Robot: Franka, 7 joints.
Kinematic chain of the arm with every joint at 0, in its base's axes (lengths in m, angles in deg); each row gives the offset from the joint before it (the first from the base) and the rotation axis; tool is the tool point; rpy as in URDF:
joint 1: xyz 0 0 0.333 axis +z
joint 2: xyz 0 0 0 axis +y
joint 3: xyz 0 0 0.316 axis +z
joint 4: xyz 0.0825 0 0 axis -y
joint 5: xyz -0.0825 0 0.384 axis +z
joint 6: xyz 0 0 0 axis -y
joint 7: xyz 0.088 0 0 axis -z
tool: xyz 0 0 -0.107 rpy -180 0 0
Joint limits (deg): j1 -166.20..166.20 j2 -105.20..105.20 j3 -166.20..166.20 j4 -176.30..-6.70 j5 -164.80..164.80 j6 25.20..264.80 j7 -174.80..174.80
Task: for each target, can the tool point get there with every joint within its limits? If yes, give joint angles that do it. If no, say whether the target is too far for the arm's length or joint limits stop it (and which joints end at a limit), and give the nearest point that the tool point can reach.
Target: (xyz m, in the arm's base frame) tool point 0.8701 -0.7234 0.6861
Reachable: no: too far | nearest point 0.6297 -0.5236 0.5886 | short by 0.327 m
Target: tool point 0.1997 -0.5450 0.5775
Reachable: yes | joints -133.58 55.57 82.11 -91.47 -106.33 213.69 -33.66
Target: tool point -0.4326 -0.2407 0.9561
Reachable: yes | joints -131.17 -1.64 -18.09 -74.65 5.74 179.65 8.77
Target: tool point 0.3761 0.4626 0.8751
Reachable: yes | joints -3.36 18.73 69.76 -70.09 -18.47 169.43 -116.19
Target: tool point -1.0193 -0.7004 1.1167
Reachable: no: too far | nearest point -0.5972 -0.4104 0.7922 | short by 0.606 m
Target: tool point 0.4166 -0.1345 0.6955
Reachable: yes | joints -74.33 -20.85 55.07 -95.69 -38.40 67.42 126.51
